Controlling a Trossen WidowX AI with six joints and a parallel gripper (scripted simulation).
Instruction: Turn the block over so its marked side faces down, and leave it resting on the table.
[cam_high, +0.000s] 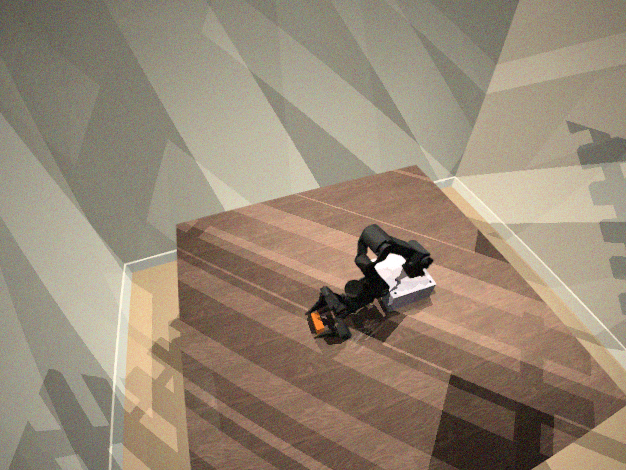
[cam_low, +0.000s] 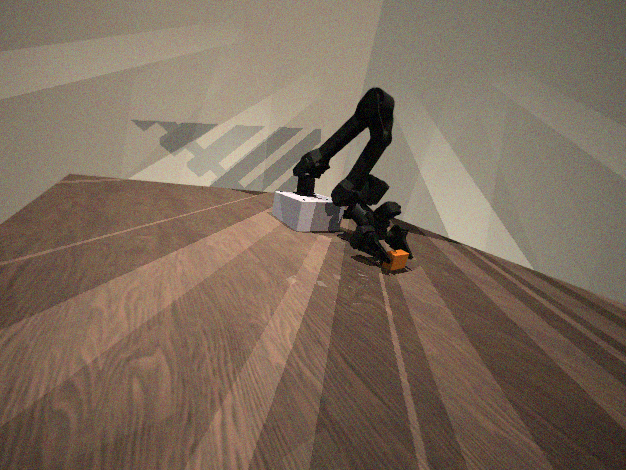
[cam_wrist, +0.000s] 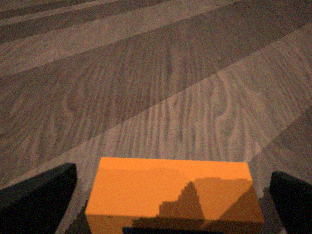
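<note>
The orange block lies 2 cm behind my gripper tip and 1 cm below it.
</note>
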